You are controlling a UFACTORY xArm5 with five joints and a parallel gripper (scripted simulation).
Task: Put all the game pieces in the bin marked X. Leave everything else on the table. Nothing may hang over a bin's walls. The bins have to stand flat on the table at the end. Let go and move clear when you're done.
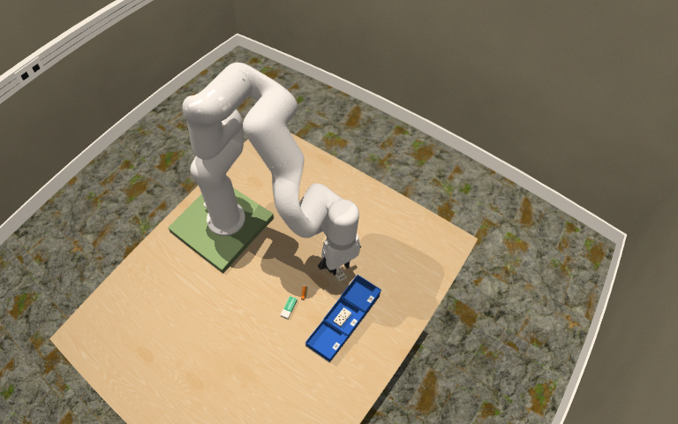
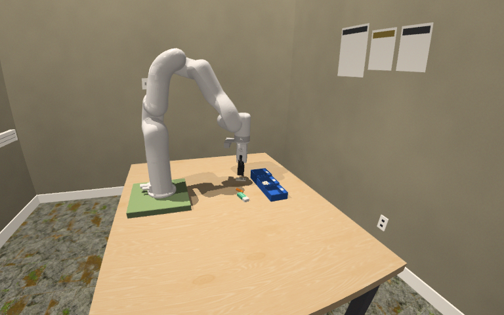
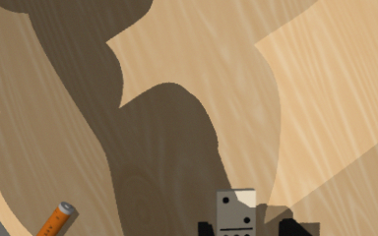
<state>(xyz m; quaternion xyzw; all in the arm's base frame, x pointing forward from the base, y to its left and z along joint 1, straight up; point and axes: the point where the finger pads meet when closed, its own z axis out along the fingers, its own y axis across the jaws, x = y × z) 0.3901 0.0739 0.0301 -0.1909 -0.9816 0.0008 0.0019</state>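
Right now the bin is 110 mm to the right of my hand, 100 mm ahead of it and 30 mm below it. From my hand the other things lie so: orange battery 110 mm to the right, 50 mm below, 40 mm behind; then green-and-white item 190 mm to the right, 50 mm below, 50 mm behind.
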